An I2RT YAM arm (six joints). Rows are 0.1 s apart.
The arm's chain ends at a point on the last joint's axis. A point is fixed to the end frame.
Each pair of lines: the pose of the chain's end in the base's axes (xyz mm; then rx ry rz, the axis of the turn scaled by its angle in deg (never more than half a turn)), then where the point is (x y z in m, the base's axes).
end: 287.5 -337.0 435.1 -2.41 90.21 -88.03
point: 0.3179 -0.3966 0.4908
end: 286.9 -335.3 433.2 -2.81 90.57 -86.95
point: 0.3183 -0.3951 0.4882
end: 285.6 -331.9 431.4 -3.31 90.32 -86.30
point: 0.3177 -0.3913 0.4865
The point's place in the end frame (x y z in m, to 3 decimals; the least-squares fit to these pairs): -0.014 -0.042 0.075
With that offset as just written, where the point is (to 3 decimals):
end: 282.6 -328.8 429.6 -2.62 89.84 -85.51
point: 0.314 -0.388 0.485
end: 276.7 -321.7 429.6 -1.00 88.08 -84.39
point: 0.306 -0.381 0.486
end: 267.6 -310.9 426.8 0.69 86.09 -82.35
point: 0.296 -0.371 0.483
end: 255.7 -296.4 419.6 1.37 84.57 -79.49
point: 0.284 -0.356 0.476
